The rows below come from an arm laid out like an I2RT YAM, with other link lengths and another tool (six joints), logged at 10 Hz.
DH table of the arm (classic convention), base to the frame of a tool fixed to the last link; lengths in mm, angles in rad. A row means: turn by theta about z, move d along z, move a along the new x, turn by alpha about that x. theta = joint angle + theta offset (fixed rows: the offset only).
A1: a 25; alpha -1.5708; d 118.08; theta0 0
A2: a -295.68; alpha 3.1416; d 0; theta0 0
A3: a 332.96; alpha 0; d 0; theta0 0.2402
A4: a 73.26; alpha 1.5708; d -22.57; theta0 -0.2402
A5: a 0; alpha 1.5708; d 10.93; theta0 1.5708
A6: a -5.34; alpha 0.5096; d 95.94; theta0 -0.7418
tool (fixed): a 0; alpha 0; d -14.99; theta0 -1.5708
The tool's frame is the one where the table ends.
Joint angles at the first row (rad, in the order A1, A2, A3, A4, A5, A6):
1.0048 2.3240 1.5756 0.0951 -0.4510 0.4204
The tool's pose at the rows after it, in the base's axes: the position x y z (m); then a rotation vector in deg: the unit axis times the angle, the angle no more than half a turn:
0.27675 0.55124 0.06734 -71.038 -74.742 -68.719
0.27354 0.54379 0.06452 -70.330 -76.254 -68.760
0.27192 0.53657 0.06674 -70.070 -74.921 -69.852
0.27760 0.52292 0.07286 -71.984 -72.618 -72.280
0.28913 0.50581 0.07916 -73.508 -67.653 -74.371
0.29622 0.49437 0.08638 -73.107 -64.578 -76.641
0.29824 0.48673 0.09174 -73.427 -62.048 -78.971
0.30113 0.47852 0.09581 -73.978 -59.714 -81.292
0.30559 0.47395 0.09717 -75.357 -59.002 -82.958
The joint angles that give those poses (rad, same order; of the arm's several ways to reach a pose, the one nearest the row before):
1.0078 2.2965 1.5342 0.1012 -0.4433 0.3652
1.0063 2.2781 1.4974 0.1104 -0.4418 0.3375
1.0017 2.2505 1.4498 0.1549 -0.4433 0.3543
0.9834 2.2076 1.3930 0.1931 -0.4219 0.3879
0.9481 2.1677 1.3317 0.2591 -0.4341 0.4491
0.9250 2.1355 1.2856 0.3205 -0.4418 0.4816
0.9158 2.1078 1.2457 0.3711 -0.4250 0.5153
0.9051 2.0833 1.2088 0.4157 -0.4050 0.5445
0.8974 2.0740 1.1996 0.4188 -0.3775 0.5522

